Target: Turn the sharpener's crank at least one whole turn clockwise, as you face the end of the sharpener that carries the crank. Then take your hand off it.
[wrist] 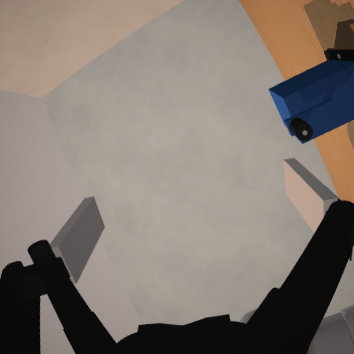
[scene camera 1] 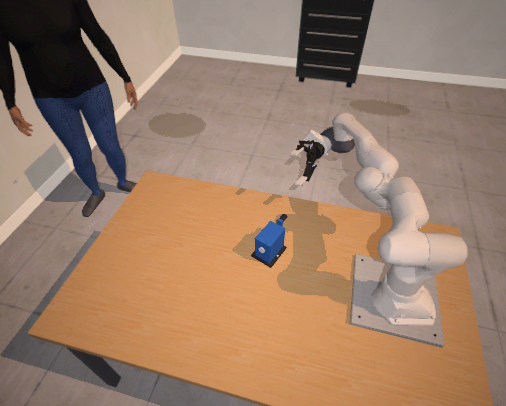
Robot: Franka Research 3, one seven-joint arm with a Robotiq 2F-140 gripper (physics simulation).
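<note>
The blue sharpener [scene camera 1: 270, 242] [wrist: 322, 97] stands upright on its black base on the table, with a round white spot on its near face. Its crank is at the far end in the scene view, the black knob [scene camera 1: 283, 217] up beside the top edge; in the wrist view the knob [wrist: 301, 129] shows at the right, near the blue body's corner. My gripper [scene camera 1: 298, 166] [wrist: 189, 195] is open and empty. It is apart from the sharpener, beyond the table's far edge in the scene view, past the crank end. The crank's arm is mostly hidden.
The wooden table [scene camera 1: 165, 280] [wrist: 267, 32] bears the sharpener and the arm's grey mounting plate [scene camera 1: 365, 295] at the right. A person [scene camera 1: 75, 115] stands beyond the table's far left corner. A black drawer cabinet [scene camera 1: 334, 44] stands by the back wall.
</note>
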